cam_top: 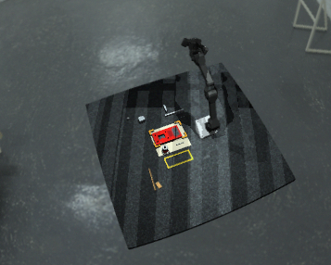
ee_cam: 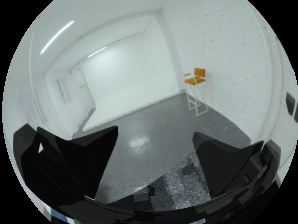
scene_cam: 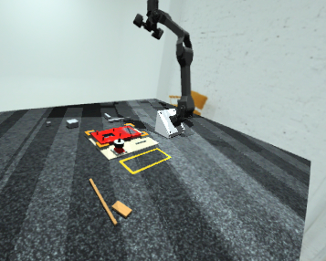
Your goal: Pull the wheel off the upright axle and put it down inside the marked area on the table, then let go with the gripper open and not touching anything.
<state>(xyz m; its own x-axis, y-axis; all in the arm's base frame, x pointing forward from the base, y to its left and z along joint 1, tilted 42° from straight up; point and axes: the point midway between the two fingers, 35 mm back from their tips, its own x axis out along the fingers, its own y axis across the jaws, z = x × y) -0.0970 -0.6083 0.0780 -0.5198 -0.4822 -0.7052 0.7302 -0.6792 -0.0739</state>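
Now: the wheel 490 mm below my gripper tip, 470 mm ahead of it and 440 mm to the left of it. Round my gripper tip: grey cube (520 mm below, 520 mm ahead, 110 mm to the left); then wooden stick (640 mm ahead, 610 mm to the left, 530 mm below).
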